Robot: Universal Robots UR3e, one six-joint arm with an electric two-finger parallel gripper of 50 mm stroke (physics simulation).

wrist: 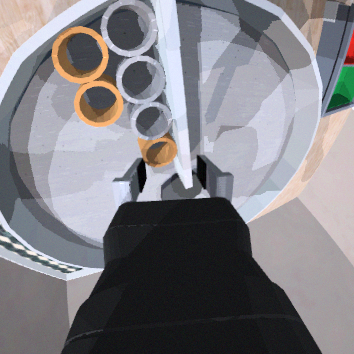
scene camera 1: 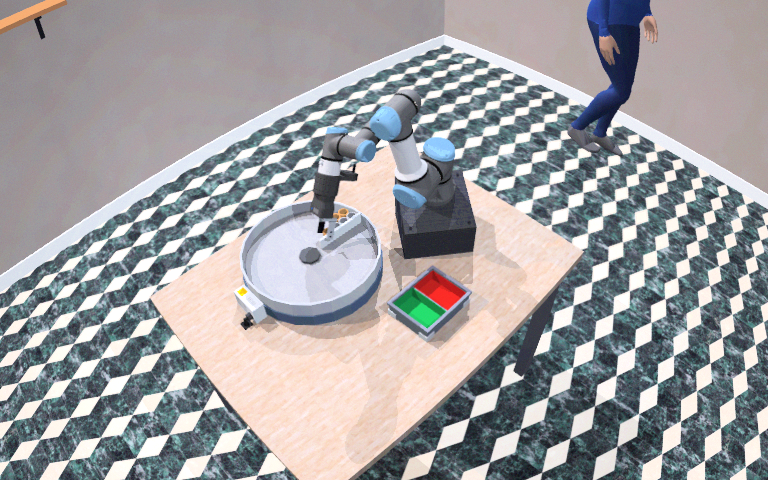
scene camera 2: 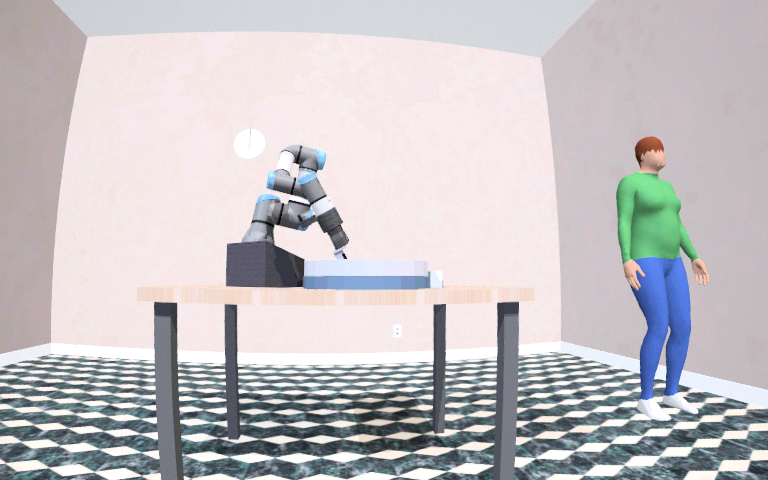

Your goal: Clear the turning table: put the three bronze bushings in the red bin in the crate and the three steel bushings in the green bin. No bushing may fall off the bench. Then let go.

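Frame: origin at the arm's base, x ahead, y left, z up, level; centimetres.
Seen in the pictures: gripper, fingertip midpoint: (wrist: 170,166) (scene camera 1: 324,235); arm's base, origin of the base link: (scene camera 1: 434,189) (scene camera 2: 257,247).
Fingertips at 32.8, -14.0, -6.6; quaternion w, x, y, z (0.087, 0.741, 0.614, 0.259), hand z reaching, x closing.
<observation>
Offsets run from my fingertips to a thing's middle, as dx, dy, dz. "spot": to the spot under its first point.
My gripper (scene camera 1: 325,229) (scene camera 2: 340,256) (wrist: 170,166) is open and empty, low over the turning table (scene camera 1: 317,309) (scene camera 2: 365,267). In the wrist view the small bronze bushing @[-2.0, -0.7, -1.3] (wrist: 159,159) lies just beyond the fingertips, beside the pale straight bar @[spot: -6.1, +1.6, -0.9] (scene camera 1: 343,230) (wrist: 175,85). A small steel bushing @[-5.2, -0.8, -1.3] (wrist: 151,136), a middle one @[-8.4, -0.8, -1.3] (wrist: 119,80) and a large one @[-11.6, -0.8, -1.3] (wrist: 104,30) line the same side of the bar. A middle bronze bushing @[-7.7, -3.9, -1.3] (wrist: 98,122) and a large one @[-10.9, -3.9, -1.3] (wrist: 80,80) stand outside them. The red bin (scene camera 1: 440,291) and green bin (scene camera 1: 419,308) show no bushings in scene camera 1.
The bar's inner end reaches between the finger lines in the wrist view, near the dark hub @[+7.1, +1.3, -2.1] (scene camera 1: 309,255) (wrist: 175,190). The table's raised rim surrounds the bushings. The crate @[spot: +2.4, +37.1, -5.8] (scene camera 1: 408,323) stands right of the turning table. A white control box @[spot: +30.9, +4.8, -2.1] (scene camera 1: 253,305) sits at its front left.
</observation>
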